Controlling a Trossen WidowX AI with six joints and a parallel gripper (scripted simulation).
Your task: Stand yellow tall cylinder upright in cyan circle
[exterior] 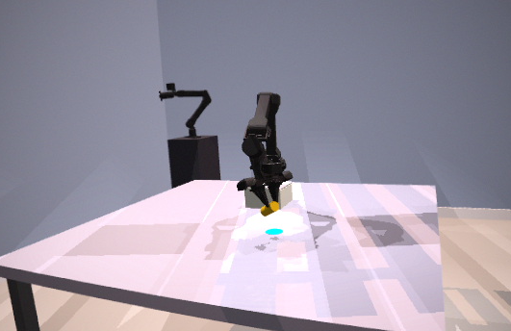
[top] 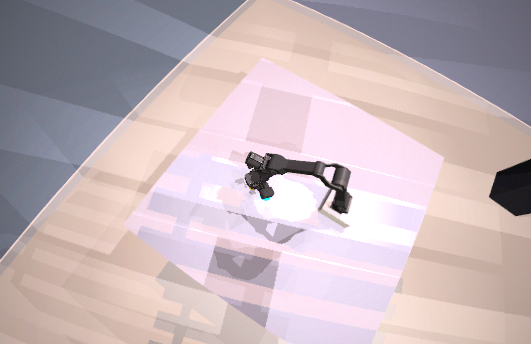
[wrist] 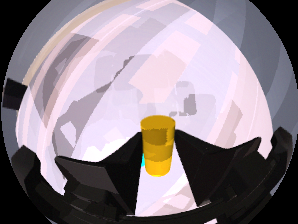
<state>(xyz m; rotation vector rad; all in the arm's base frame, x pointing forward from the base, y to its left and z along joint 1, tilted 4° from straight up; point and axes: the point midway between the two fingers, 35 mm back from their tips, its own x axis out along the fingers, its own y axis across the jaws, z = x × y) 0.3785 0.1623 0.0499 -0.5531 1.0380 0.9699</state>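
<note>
Right now the cyan circle is 11 cm below my gripper tip, 6 cm behind it and 3 cm to the right of it. Round my gripper tip: yellow cylinder 2 cm to the right, 1 cm below, 1 cm behind.
</note>
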